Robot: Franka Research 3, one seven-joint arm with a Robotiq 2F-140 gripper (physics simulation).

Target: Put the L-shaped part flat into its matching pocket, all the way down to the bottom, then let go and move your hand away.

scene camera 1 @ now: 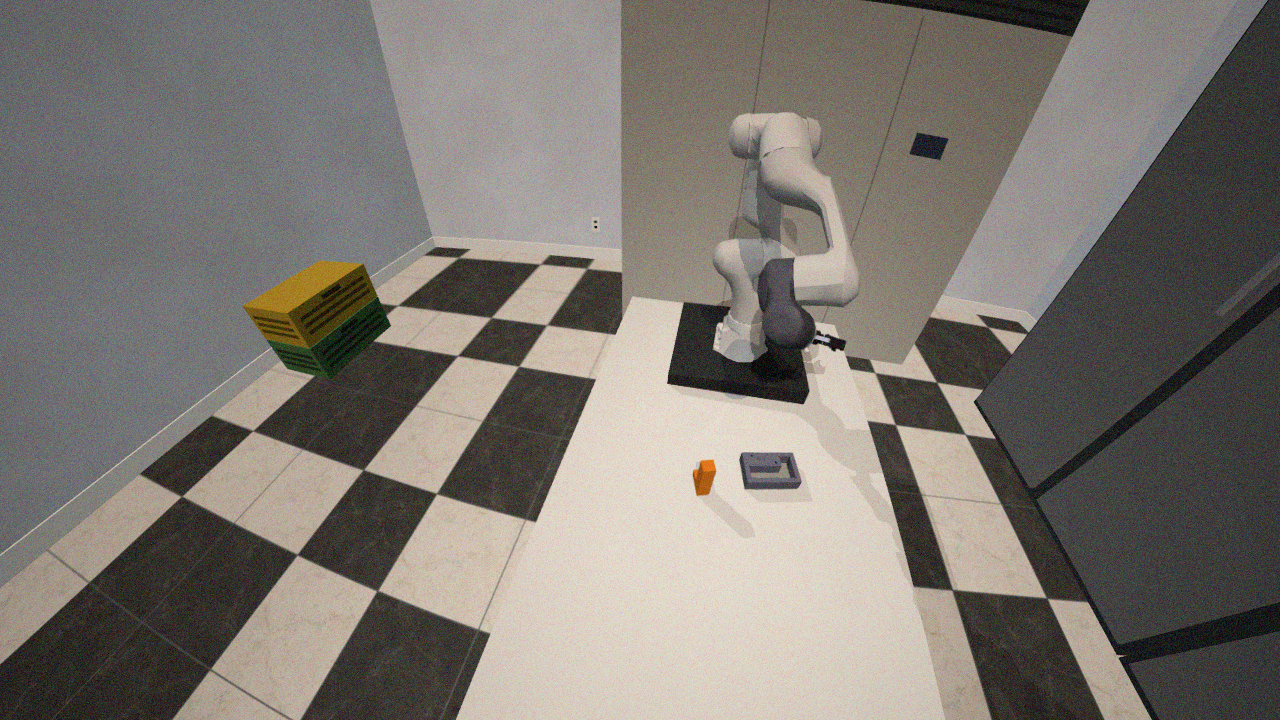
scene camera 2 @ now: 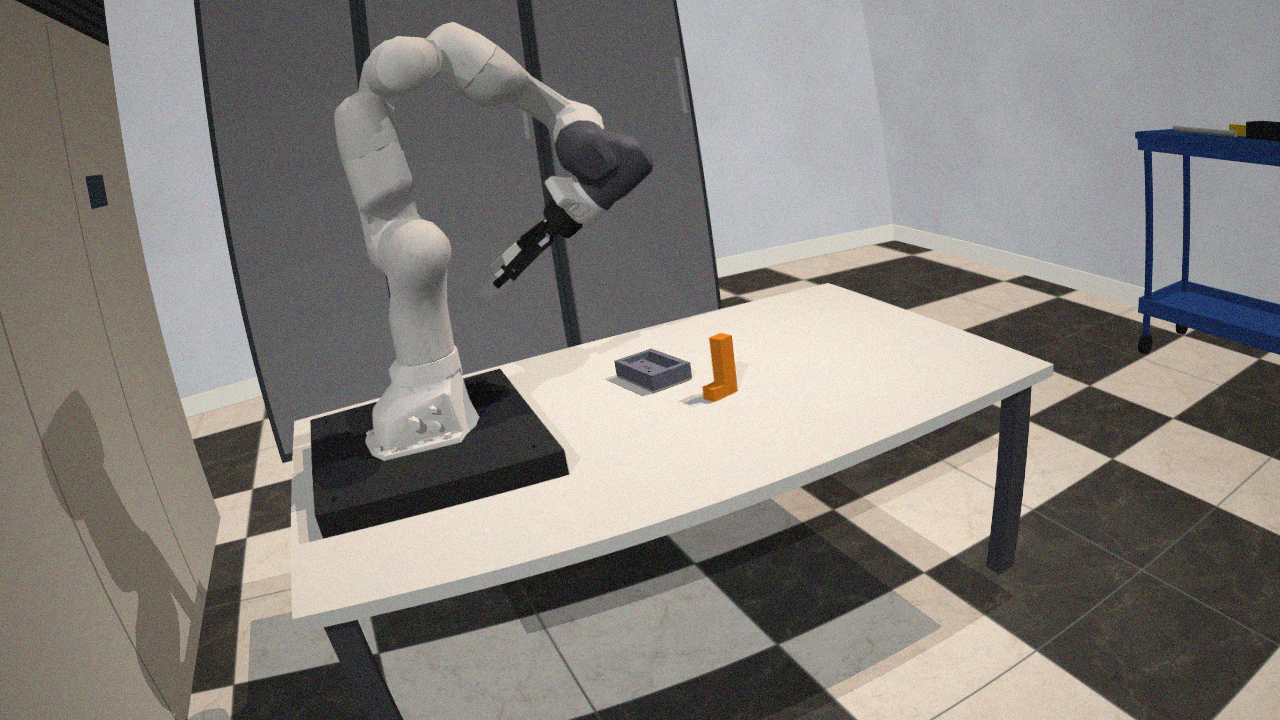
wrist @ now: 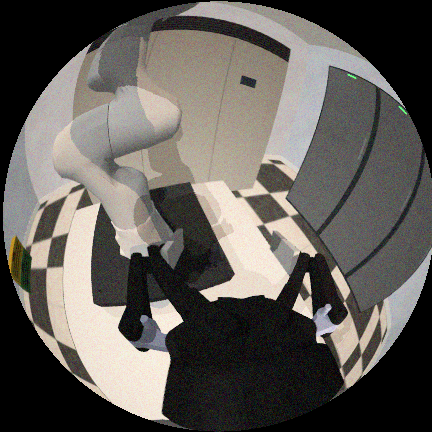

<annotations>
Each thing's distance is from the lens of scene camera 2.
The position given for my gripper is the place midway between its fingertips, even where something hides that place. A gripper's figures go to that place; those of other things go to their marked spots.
my gripper (scene camera 2: 489, 282): 1.61 m
orange L-shaped part (scene camera 2: 721, 345): 1.52 m
</annotations>
